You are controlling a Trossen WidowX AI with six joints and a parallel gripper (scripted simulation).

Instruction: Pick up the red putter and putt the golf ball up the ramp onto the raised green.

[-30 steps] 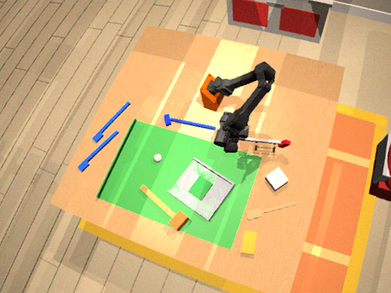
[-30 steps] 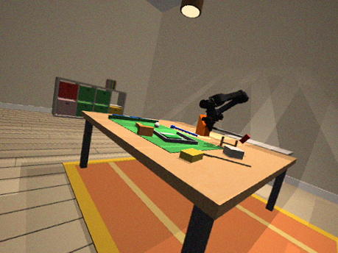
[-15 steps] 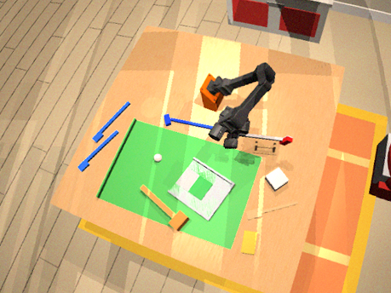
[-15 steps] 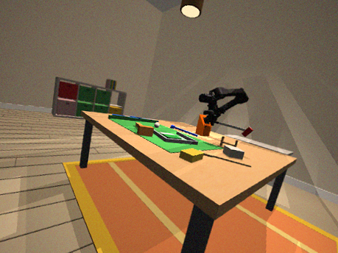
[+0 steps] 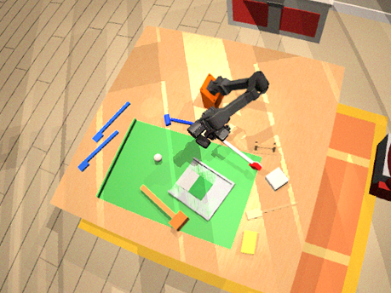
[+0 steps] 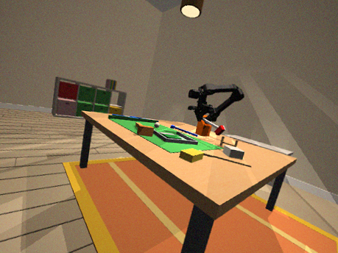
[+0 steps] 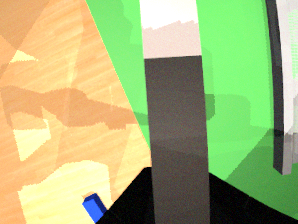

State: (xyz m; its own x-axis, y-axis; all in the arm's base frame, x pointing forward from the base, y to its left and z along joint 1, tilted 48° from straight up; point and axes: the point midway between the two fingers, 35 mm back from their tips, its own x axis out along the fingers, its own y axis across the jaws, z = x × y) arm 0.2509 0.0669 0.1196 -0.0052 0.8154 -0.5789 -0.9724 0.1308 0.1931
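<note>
My gripper tip is 6 cm past the blue putter, 21 cm to the left of it and 12 cm above it. The rest, counted from my gripper tip: white golf ball: 18 cm ahead, 26 cm to the right, 11 cm below; then red putter: 2 cm ahead, 11 cm to the left, 1 cm above; then green mat: 23 cm ahead, 12 cm to the right, 13 cm below.
</note>
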